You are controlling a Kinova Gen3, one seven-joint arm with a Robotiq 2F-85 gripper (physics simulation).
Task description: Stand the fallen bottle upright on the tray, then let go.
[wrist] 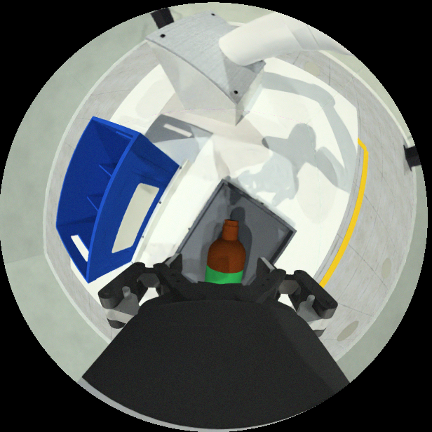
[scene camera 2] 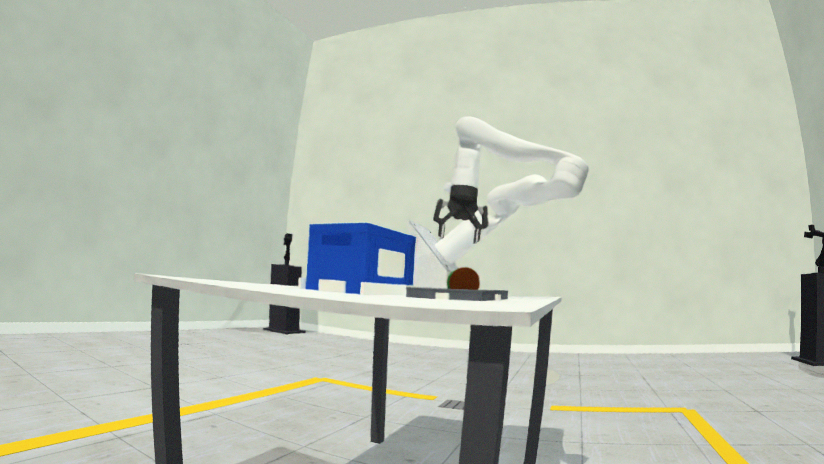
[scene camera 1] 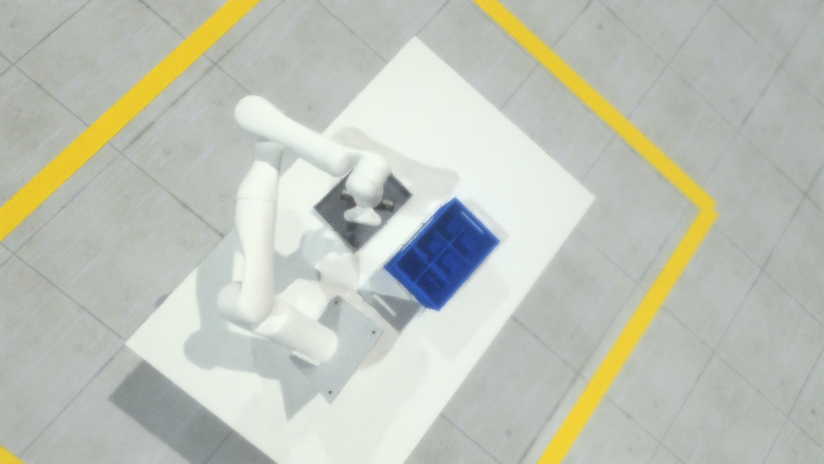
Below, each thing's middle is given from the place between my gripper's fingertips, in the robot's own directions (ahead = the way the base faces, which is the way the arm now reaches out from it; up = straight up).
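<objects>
For the brown bottle [wrist: 226, 255], my gripper is 30 mm to the right of it, 30 mm short of it and 110 mm above it.
</objects>
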